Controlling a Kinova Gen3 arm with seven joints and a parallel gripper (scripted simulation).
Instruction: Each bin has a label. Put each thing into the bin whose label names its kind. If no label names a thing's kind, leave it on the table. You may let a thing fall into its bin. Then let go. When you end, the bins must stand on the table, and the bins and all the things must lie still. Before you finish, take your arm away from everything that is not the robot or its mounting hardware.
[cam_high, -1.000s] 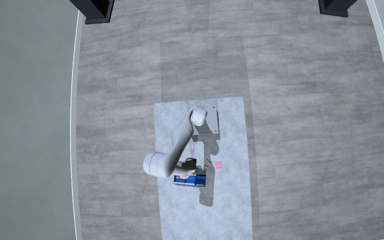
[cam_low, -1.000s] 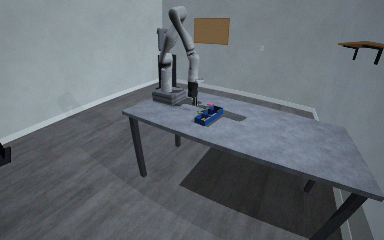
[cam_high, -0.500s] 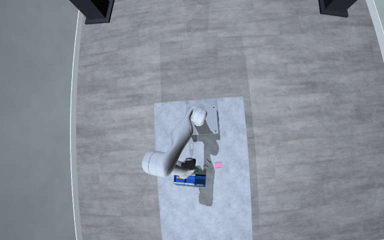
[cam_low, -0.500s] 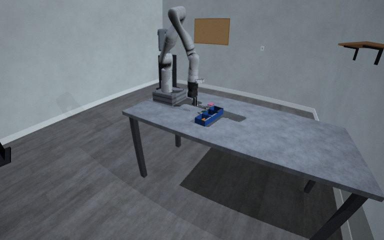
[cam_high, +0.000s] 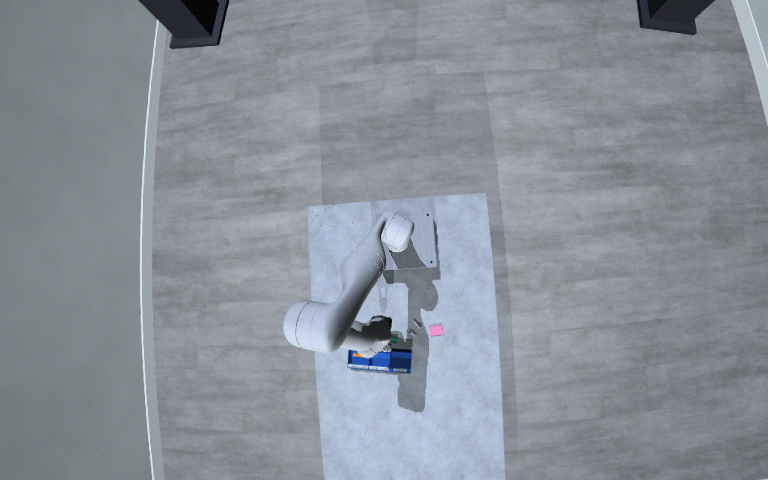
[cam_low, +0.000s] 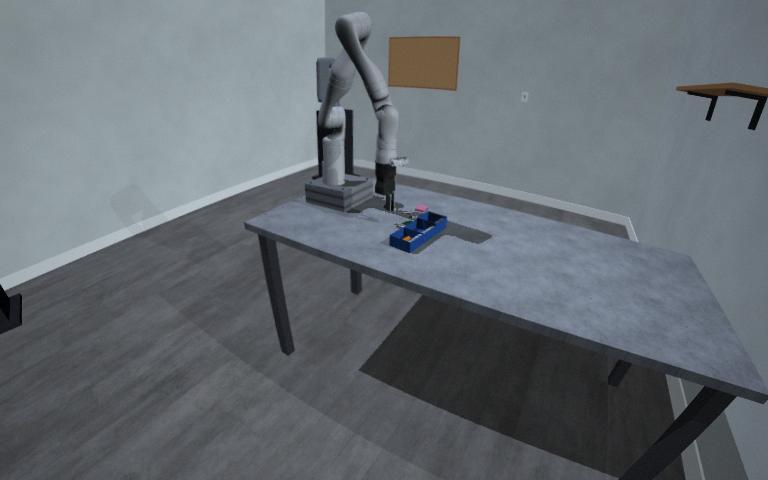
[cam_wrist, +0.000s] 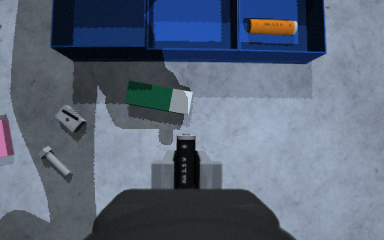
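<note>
Right now the orange battery is 13 cm ahead of my hand, 9 cm to the right of it and 7 cm below it. From my hand the other things lie so: grey block 12 cm to the left, 7 cm below, 4 cm ahead; black battery 1 cm below; grey rod 14 cm to the left, 8 cm below, 1 cm behind.
</note>
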